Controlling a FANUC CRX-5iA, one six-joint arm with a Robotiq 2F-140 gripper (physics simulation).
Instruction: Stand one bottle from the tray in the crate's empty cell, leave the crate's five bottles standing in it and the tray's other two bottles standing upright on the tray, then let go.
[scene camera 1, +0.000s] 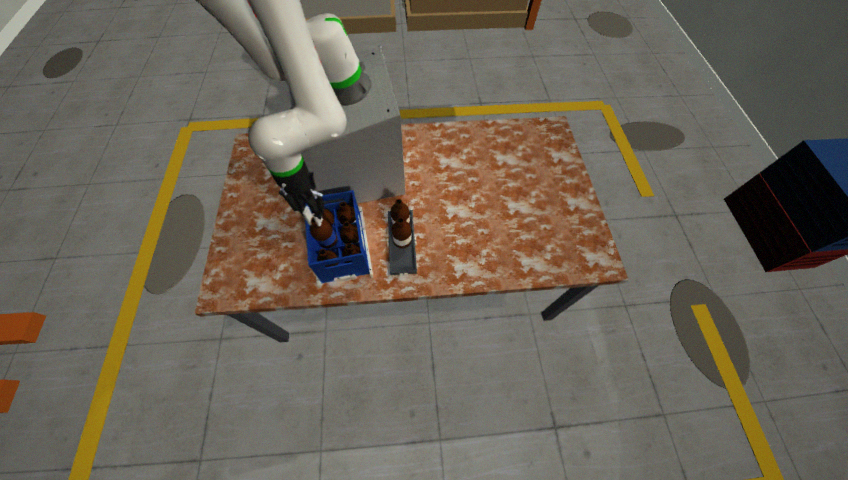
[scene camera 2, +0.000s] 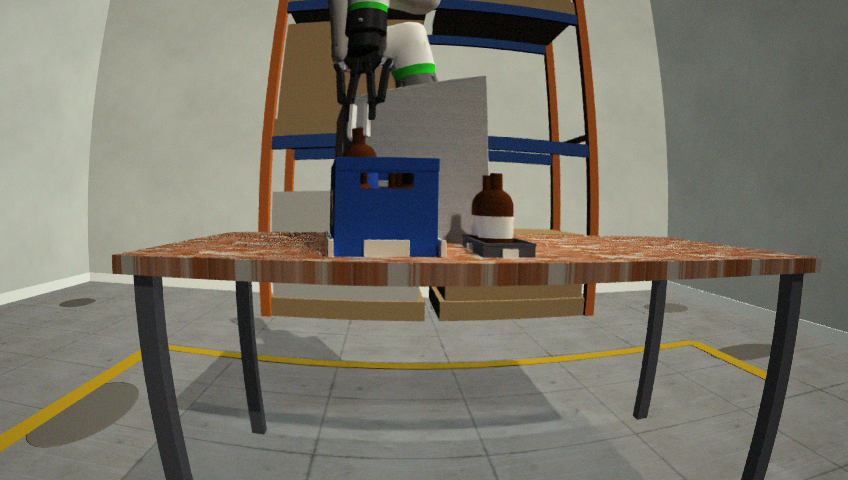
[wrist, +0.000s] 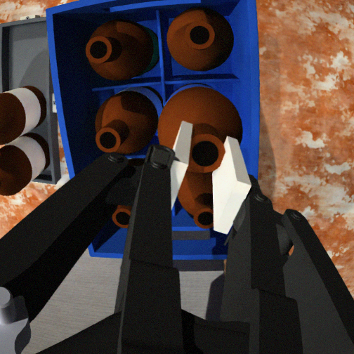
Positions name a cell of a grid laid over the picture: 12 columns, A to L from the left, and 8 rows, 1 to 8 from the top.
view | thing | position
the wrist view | my gripper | G4
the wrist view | brown bottle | H3
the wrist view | brown bottle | G1
